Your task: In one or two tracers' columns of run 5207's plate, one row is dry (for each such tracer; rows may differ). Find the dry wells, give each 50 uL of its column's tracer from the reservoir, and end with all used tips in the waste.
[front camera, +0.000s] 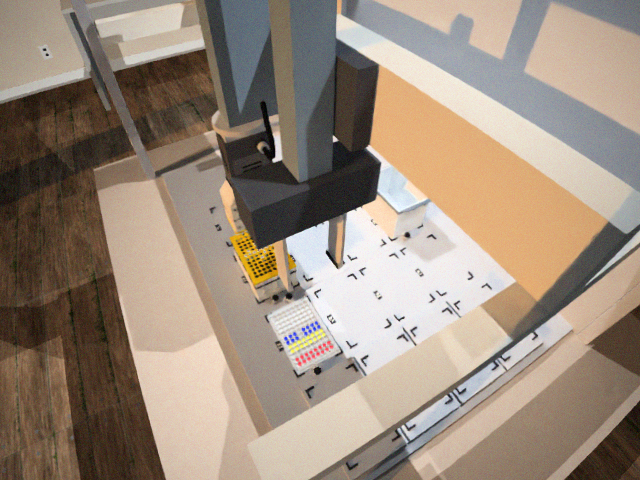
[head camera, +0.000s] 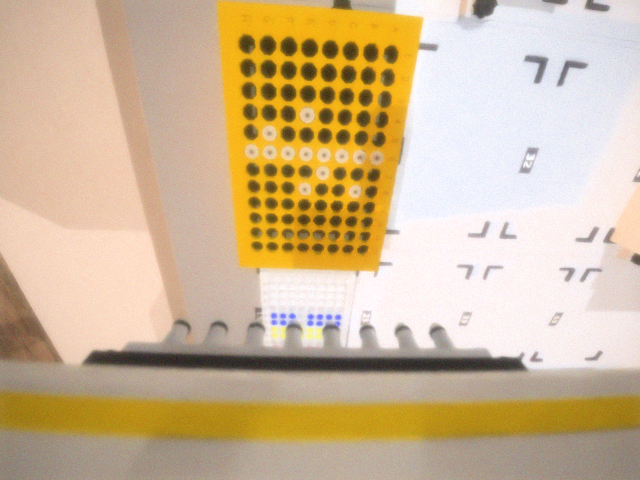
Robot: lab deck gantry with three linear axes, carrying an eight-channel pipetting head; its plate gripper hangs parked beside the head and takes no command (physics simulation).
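The plate (front camera: 292,315) (head camera: 307,289) lies in front of the yellow tip rack (front camera: 267,289) (head camera: 310,259). Its blue wells (front camera: 311,328) (head camera: 324,316) have a gap in the fourth place from the left in the head view. In the front view the yellow wells (front camera: 308,342) and red wells (front camera: 314,353) show no clear gap; nozzles partly cover them in the head view. The rack holds one full row of white tips (head camera: 306,153) and several single tips. The pipetting head (front camera: 242,152) shows a row of bare nozzles (head camera: 294,330). The plate gripper (front camera: 312,277) hangs with fingers apart, empty.
A pale box (front camera: 400,204) with a bluish open top stands at the back right; I cannot tell whether it is waste or reservoir. A pale wall (front camera: 178,289) edges the left side, and an orange panel (front camera: 465,196) rises at the right.
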